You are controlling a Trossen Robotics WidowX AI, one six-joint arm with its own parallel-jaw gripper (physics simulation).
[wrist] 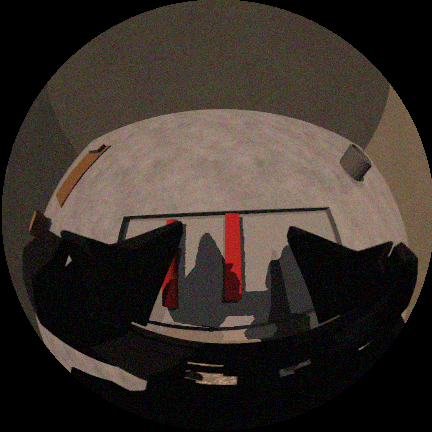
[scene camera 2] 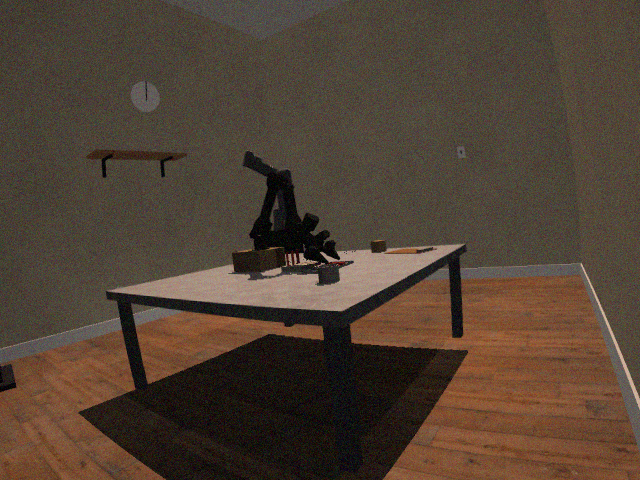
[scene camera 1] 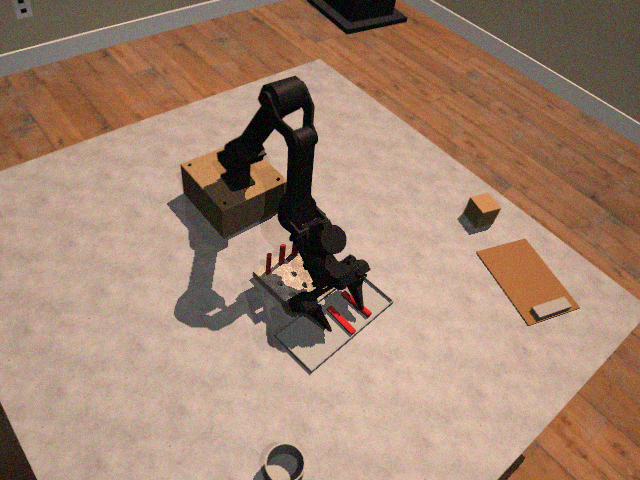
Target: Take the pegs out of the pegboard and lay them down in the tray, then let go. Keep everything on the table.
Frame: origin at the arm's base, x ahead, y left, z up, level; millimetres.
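Seen in the pictures: gripper, fingertip midpoint: (wrist: 236, 229) (scene camera 2: 334, 261) (scene camera 1: 346, 320); arm's base, link origin: (scene camera 2: 260, 249) (scene camera 1: 237, 179).
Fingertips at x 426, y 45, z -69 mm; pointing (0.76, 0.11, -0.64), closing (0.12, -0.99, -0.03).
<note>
Pixels of each thing's middle, then the offset from my fingertips to it. "pt": a spot on its surface instead.
- tray, body centre: (wrist: 234, 268) (scene camera 1: 334, 322) (scene camera 2: 329, 271) 42 mm down, 26 mm back, 6 mm right
- second red peg, body centre: (wrist: 170, 261) (scene camera 1: 356, 303) 20 mm down, 34 mm back, 54 mm left
- pegboard, body centre: (wrist: 241, 388) (scene camera 1: 295, 279) (scene camera 2: 303, 266) 17 mm down, 154 mm back, 34 mm right
- small wooden block, body centre: (scene camera 1: 481, 210) (wrist: 38, 224) (scene camera 2: 378, 246) 1 mm up, 107 mm back, 517 mm left
- orange-brown board, body centre: (scene camera 1: 527, 277) (wrist: 76, 169) (scene camera 2: 410, 249) 21 mm down, 108 mm ahead, 481 mm left
- pale bar, surface spot: (scene camera 1: 551, 307) pt 14 mm down, 202 mm ahead, 460 mm left
- grey cup, body centre: (scene camera 1: 284, 467) (wrist: 355, 161) (scene camera 2: 328, 273) 1 mm down, 199 mm ahead, 270 mm right
My gripper (scene camera 1: 345, 319) (scene camera 2: 332, 260) (wrist: 236, 229) is open, its fingers low over the tray (scene camera 1: 320, 356) (wrist: 275, 210). One red peg (scene camera 1: 343, 323) (wrist: 233, 250) lies flat in the tray between the spread fingers, not gripped. A second red peg (scene camera 1: 367, 311) (wrist: 171, 282) lies in the tray roughly alongside it, partly hidden by one finger. The pegboard (scene camera 1: 301, 266) is beside the tray on the arm base's side, with dark holes. Red pegs (scene camera 1: 268, 263) (scene camera 1: 282, 254) stand upright in it, and another peg (scene camera 1: 294, 250) is partly hidden by the arm, which also covers part of the board.
The arm's wooden base block (scene camera 1: 248, 219) (scene camera 2: 257, 259) is behind the pegboard. A small wooden block (scene camera 1: 481, 210) (scene camera 2: 378, 245) and an orange-brown board (scene camera 1: 522, 276) with a pale bar (scene camera 1: 551, 307) lie to the right in the first scene view. A grey cup (scene camera 1: 284, 462) (scene camera 2: 328, 274) (wrist: 355, 162) stands near the front.
</note>
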